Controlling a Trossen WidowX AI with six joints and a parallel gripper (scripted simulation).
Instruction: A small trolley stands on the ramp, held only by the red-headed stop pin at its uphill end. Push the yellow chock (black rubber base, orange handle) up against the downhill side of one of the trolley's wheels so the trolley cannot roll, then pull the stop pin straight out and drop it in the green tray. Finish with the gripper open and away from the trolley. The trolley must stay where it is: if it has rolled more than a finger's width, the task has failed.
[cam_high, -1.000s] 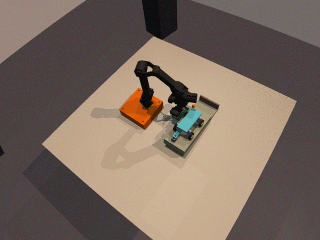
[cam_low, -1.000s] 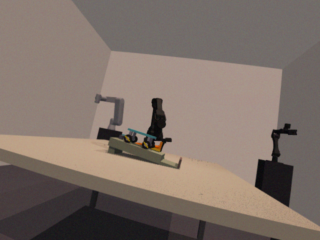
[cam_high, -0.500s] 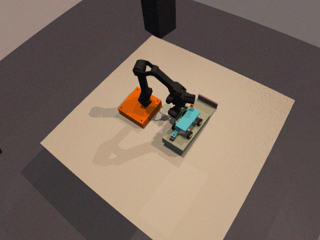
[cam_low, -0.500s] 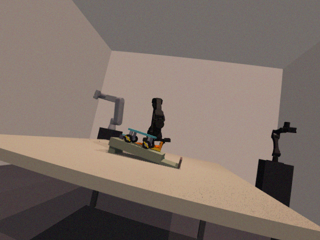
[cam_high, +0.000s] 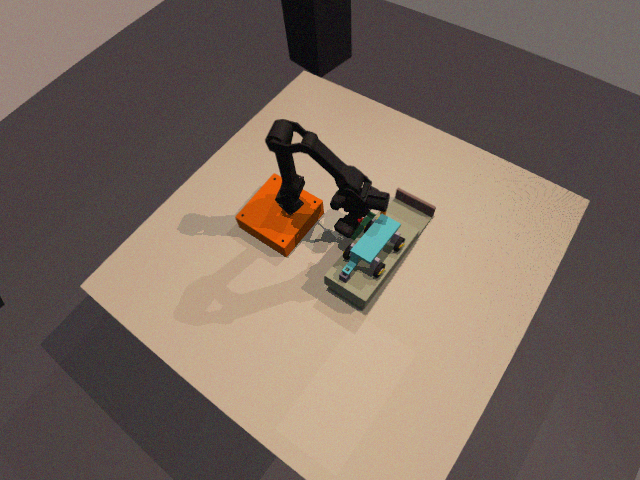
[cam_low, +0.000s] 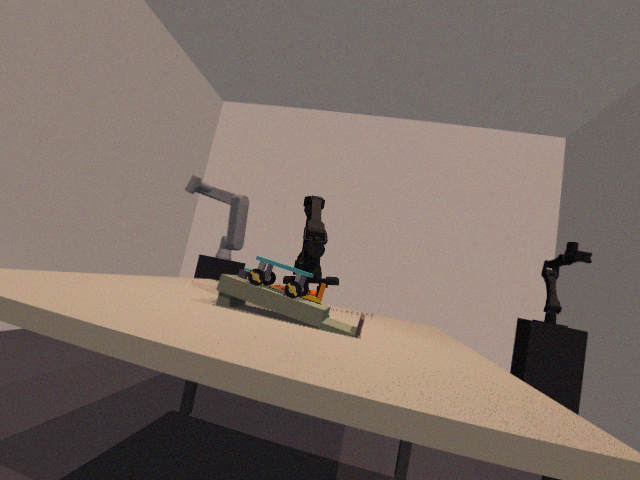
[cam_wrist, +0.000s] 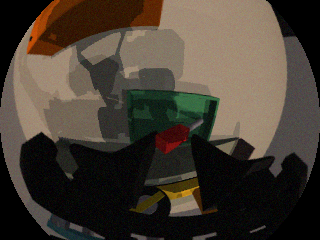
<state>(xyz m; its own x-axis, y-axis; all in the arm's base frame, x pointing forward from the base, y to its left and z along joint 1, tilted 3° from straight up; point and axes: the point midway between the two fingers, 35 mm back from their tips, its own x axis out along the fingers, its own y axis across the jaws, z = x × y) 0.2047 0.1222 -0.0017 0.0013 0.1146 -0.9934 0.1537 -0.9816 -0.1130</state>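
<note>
The red-headed stop pin lies 10 mm to the left of my gripper tip, 10 mm below it and 10 mm behind it. Round my gripper tip: trolley: 130 mm ahead, 70 mm to the right, 70 mm above; yellow chock: 60 mm ahead, 40 mm above, 20 mm to the left; green tray: 50 mm below, 10 mm behind.
</note>
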